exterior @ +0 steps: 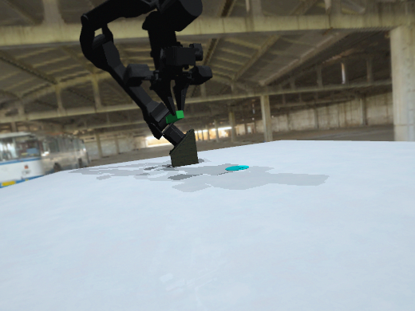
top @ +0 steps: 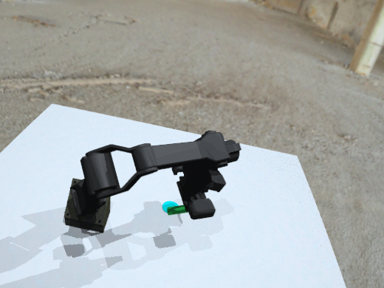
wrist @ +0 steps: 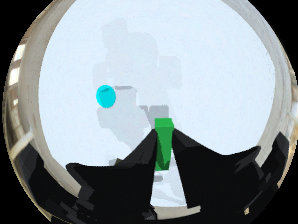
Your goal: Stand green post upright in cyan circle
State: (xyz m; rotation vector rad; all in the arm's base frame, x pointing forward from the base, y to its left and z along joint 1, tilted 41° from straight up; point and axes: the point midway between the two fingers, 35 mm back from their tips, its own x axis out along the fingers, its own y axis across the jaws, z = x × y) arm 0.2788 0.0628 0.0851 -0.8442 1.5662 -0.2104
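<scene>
My gripper tip is now 20 mm past the green post and 10 mm to the left of it. The rest, counted from my gripper tip: cyan circle: 140 mm below, 130 mm to the left, 40 mm behind.
</scene>
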